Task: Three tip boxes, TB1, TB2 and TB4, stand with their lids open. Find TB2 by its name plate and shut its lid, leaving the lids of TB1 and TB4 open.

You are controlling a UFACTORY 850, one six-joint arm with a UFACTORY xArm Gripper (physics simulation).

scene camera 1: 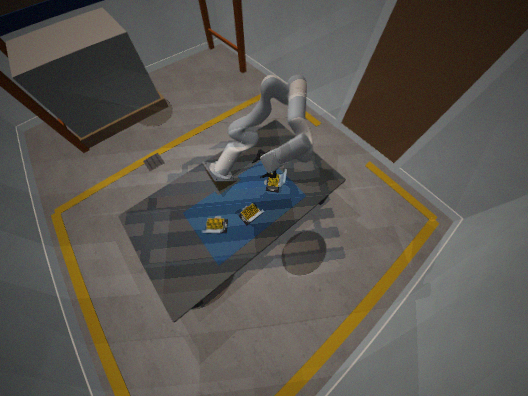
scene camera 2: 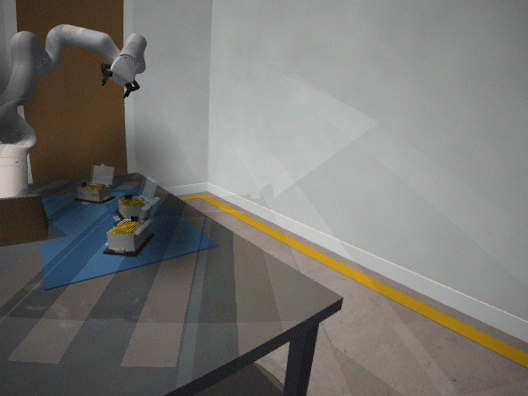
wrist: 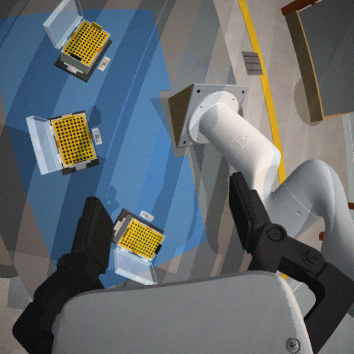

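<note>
Three white tip boxes with yellow racks stand apart on a blue mat (scene camera 1: 220,250) (scene camera 2: 185,245) (wrist: 140,172), lids open. One box (scene camera 1: 215,224) (scene camera 2: 125,239) (wrist: 86,46) is at the top of the wrist view. The middle box (scene camera 1: 250,213) (scene camera 2: 131,205) (wrist: 75,140) has its clear lid (wrist: 41,145) on the left. The third box (scene camera 1: 273,182) (scene camera 2: 94,193) (wrist: 141,239) has its lid (wrist: 134,267) toward the gripper. Small name plates (wrist: 104,63) (wrist: 97,136) (wrist: 146,215) lie beside them, too small to read. My gripper (scene camera 1: 262,166) (scene camera 2: 115,89) (wrist: 165,198) is open and empty, high above the mat.
The arm's base (scene camera 1: 220,172) (wrist: 212,117) stands beside the mat on the grey table (scene camera 1: 150,250) (scene camera 2: 260,290). The middle and nearest boxes overlap in scene camera 2. A large grey cabinet (scene camera 1: 90,85) stands on the floor away from the table.
</note>
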